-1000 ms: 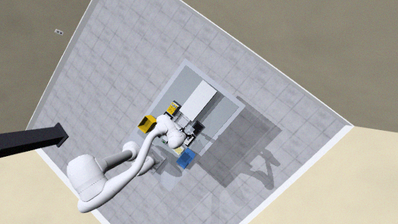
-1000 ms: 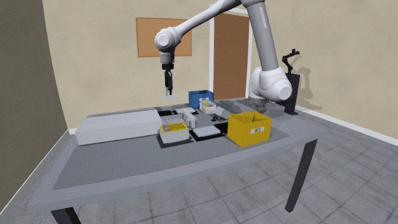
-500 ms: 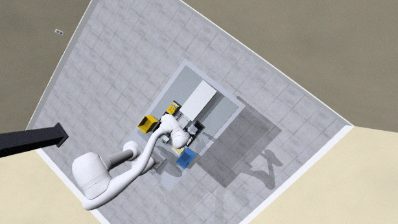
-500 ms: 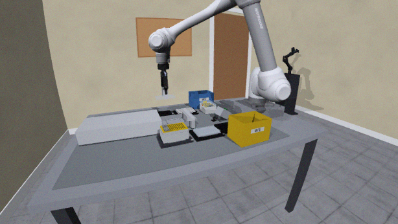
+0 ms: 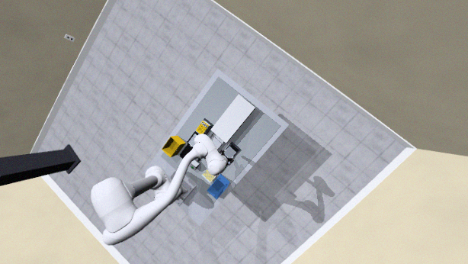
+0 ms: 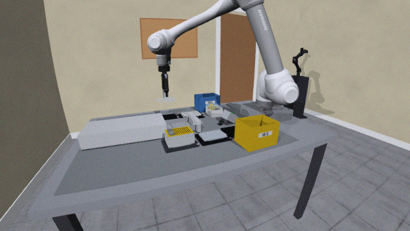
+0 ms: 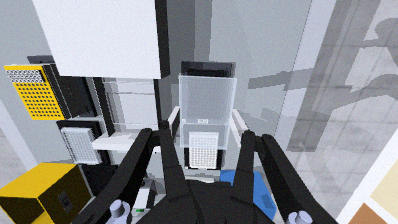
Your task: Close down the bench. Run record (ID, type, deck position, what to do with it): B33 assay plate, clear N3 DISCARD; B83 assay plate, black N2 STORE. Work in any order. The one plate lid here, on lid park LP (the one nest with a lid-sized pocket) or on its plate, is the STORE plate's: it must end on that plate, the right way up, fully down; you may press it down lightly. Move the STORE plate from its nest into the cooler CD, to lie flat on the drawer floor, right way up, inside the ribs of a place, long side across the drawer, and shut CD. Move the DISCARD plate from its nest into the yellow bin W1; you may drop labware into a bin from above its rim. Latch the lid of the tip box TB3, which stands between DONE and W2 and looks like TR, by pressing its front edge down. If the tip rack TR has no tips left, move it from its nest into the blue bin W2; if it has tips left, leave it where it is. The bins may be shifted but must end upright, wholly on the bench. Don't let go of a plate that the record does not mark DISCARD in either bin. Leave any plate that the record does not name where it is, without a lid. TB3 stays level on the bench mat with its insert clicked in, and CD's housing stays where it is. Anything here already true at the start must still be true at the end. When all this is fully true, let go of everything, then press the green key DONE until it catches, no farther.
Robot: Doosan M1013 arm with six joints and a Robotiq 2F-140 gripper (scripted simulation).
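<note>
Now: the black plate 150 mm below my hand. The rest, counted from my hand: see-through plate lid (20 mm below); cooler CD (210 mm to the left, 130 mm below, 90 mm ahead); drawer (190 mm to the left, 140 mm below, 40 mm behind).
</note>
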